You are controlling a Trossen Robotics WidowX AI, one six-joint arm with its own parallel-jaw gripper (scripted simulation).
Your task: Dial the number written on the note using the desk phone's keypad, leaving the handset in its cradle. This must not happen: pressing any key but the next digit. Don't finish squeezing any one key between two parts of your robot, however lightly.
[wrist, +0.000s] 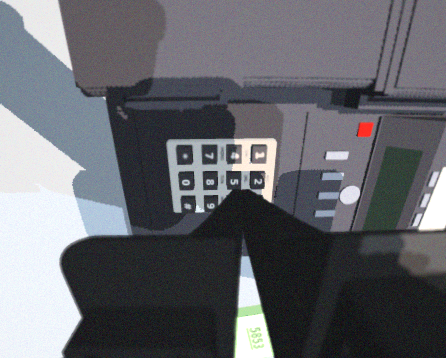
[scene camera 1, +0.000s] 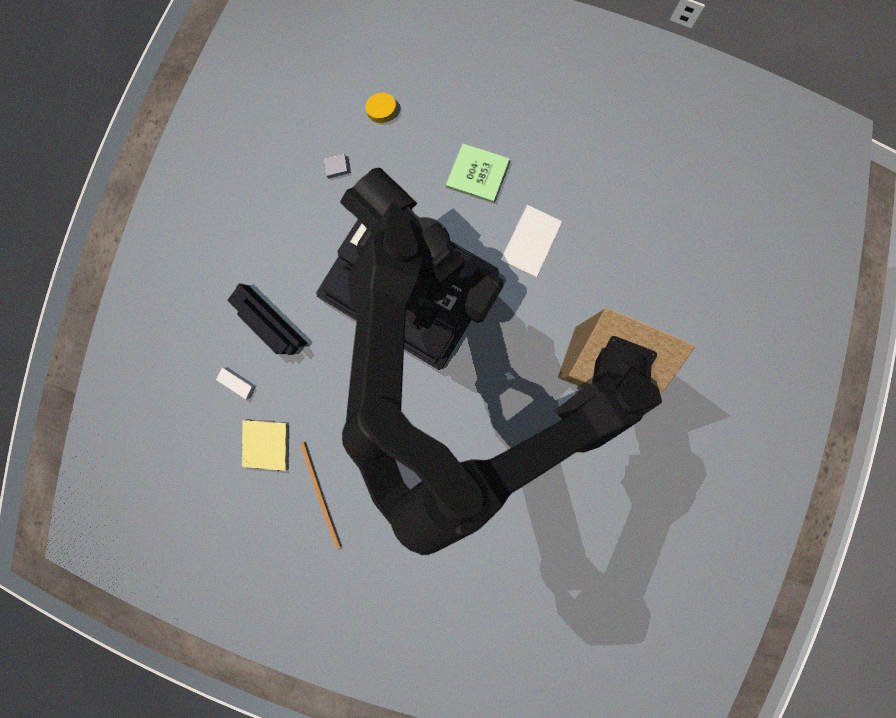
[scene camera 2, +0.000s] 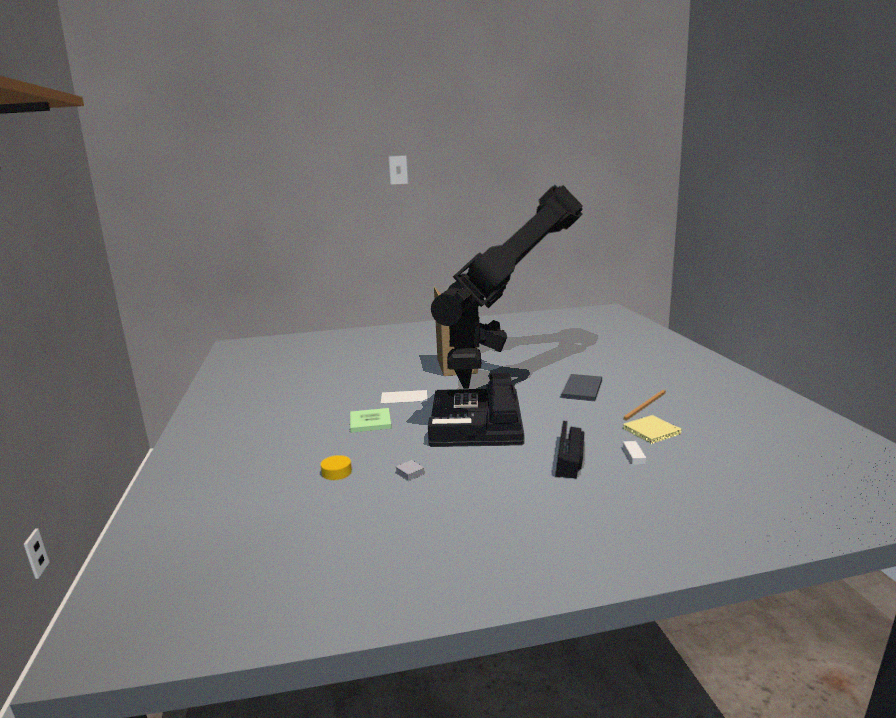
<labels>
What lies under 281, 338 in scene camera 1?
A black stapler-like block.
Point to a handset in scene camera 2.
503, 409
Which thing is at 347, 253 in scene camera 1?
A black desk phone.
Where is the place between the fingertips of my gripper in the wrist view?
At 240, 197
</labels>
